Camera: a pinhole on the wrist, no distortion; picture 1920 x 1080 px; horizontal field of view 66.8 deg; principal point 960.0 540.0 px. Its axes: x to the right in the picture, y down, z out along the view. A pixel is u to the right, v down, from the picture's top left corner.
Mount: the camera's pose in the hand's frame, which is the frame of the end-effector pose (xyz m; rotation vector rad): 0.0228 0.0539 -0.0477 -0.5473 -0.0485 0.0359
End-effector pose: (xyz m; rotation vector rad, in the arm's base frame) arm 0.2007 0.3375 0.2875 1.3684 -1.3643 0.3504
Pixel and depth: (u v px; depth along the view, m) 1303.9 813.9 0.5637
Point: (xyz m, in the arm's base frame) -0.3137 0.0901 0.4665
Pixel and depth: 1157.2 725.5 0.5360
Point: -0.2863 0.1104 0.3980
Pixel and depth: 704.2 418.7 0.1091
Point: 0.0919 0.3274 0.3171
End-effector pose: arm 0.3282 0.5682 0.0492 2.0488 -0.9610 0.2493
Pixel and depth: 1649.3 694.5 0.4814
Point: 0.1720 0.0581 0.1581
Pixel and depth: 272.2 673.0 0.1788
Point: 0.1529 0.4806 0.0512
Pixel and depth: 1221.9 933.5 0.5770
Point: -0.0163 0.0651 0.1616
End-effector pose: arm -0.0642 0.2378 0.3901 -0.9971 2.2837 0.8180
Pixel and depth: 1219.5 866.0 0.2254
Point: -0.2354 0.4166 0.3445
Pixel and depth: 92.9 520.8 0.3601
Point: -0.0597 0.6369 0.4260
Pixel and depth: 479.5 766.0 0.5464
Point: -0.1840 0.8015 0.3895
